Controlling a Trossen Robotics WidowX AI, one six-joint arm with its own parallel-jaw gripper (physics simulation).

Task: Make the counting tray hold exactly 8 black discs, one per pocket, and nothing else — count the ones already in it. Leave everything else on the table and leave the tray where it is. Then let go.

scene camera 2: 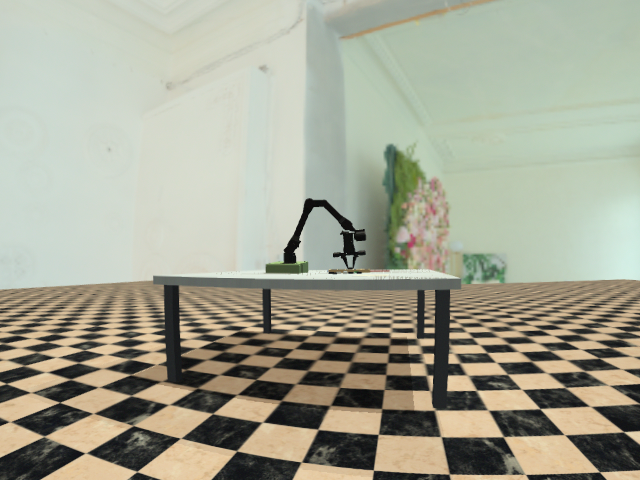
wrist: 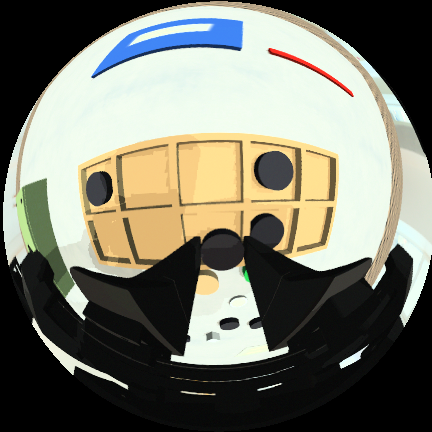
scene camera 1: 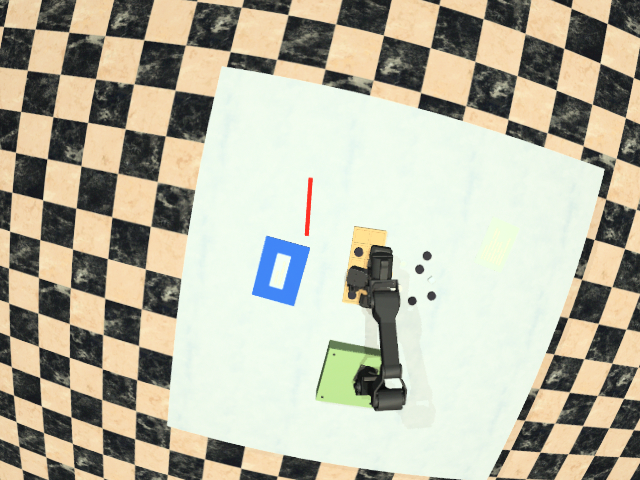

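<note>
The tan counting tray (scene camera 1: 369,235) (wrist: 210,172) has two rows of pockets. In the wrist view black discs sit in the far row's left end pocket (wrist: 99,188) and its second pocket from the right (wrist: 273,170), and another black disc (wrist: 267,230) sits in the near row's second pocket from the right. My gripper (scene camera 2: 351,267) (wrist: 221,241) is shut on a black disc (wrist: 222,249), which appears over the near edge of the near row's middle pocket, apparently just above the tray. Several loose black discs, including one (scene camera 1: 427,255) and another (scene camera 1: 412,300), lie right of the tray. The arm hides part of the tray in scene camera 1.
Green (wrist: 247,274), tan (wrist: 207,283) and white (wrist: 238,301) discs lie near the tray. A blue frame (scene camera 1: 286,245) (wrist: 231,37) and red stick (scene camera 1: 308,206) (wrist: 312,67) lie left. A pale yellow pad (scene camera 1: 497,244) lies right. The arm stands on a green base (scene camera 1: 341,377).
</note>
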